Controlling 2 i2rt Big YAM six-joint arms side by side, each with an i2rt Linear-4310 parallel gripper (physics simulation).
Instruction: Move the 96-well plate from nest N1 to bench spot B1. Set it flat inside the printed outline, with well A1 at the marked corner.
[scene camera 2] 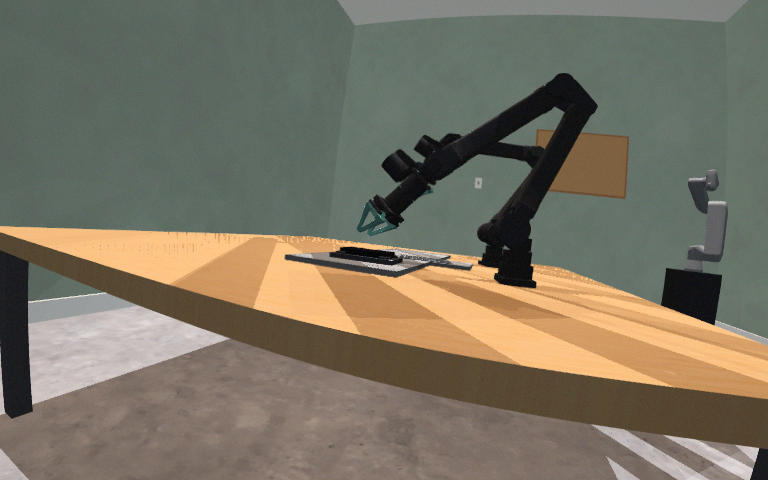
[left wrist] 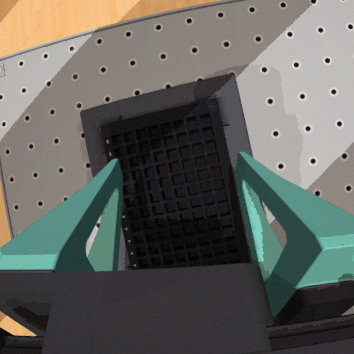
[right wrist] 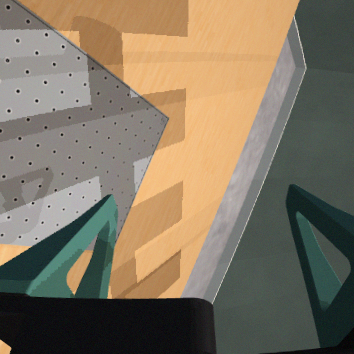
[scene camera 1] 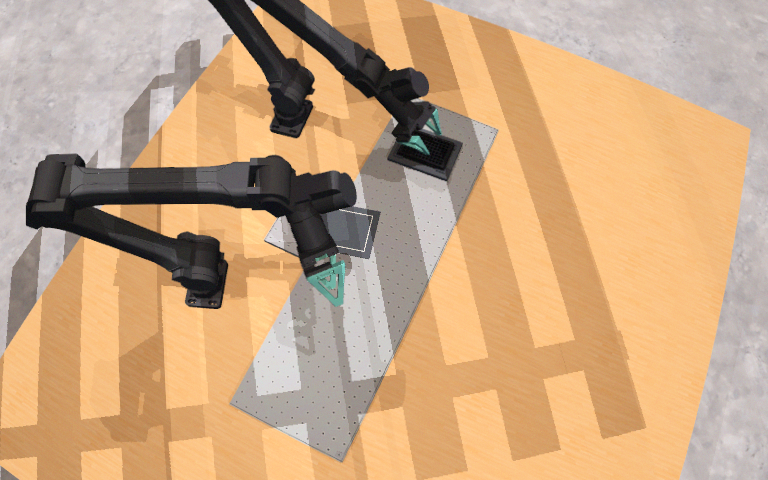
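Pixels of known places: left gripper, fingertip midpoint: (scene camera 2: 363, 232) (left wrist: 178, 163) (scene camera 1: 434, 144); right gripper, fingertip midpoint: (right wrist: 200, 197) (scene camera 1: 335, 296); left arm's base at its link origin: (scene camera 2: 513, 283) (scene camera 1: 291, 118); right arm's base at its link origin: (scene camera 2: 492, 266) (scene camera 1: 207, 284).
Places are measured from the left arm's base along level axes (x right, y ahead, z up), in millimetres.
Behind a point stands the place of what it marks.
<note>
The dark 96-well plate (scene camera 1: 434, 157) {x 32, y 405, z 37 mm} (scene camera 2: 367, 252) {x -32, y 368, z 35 mm} (left wrist: 175, 180) {x 13, y 389, z 28 mm} sits in the black nest (scene camera 1: 397, 159) {x 59, y 316, z 25 mm} (scene camera 2: 390, 259) {x -32, y 309, z 25 mm} (left wrist: 150, 103) {x 12, y 449, z 25 mm}, with small light marks along its left edge in the left wrist view. My left gripper (scene camera 1: 434, 143) {x 24, y 398, z 82 mm} (scene camera 2: 364, 232) {x 24, y 398, z 82 mm} (left wrist: 178, 163) {x 24, y 398, z 82 mm} is open and empty above the plate, its fingers over the plate's two long sides in the left wrist view. The bench spot is a dark pad (scene camera 1: 375, 221) {x 237, y 314, z 14 mm} with a white printed outline (scene camera 1: 368, 233) {x 273, y 308, z 15 mm}; my right arm hides part of it, and I cannot make out the marked corner. My right gripper (scene camera 1: 335, 291) {x 524, y 333, z 278 mm} (right wrist: 200, 197) {x 524, y 333, z 278 mm} is open and empty.
The perforated grey board (scene camera 1: 317, 362) {x 603, y 297, z 13 mm} (scene camera 2: 305, 258) {x -133, y 488, z 11 mm} (left wrist: 310, 75) {x 134, y 435, z 13 mm} (right wrist: 75, 145) {x 615, y 320, z 13 mm} carries the nest and pad on the wooden table (scene camera 1: 634, 226) {x 42, y 949, z 0 mm} (scene camera 2: 283, 300) {x -489, y 359, z 0 mm}. My right gripper hangs over the board, beside the pad. Striped shadows cross the board and table.
</note>
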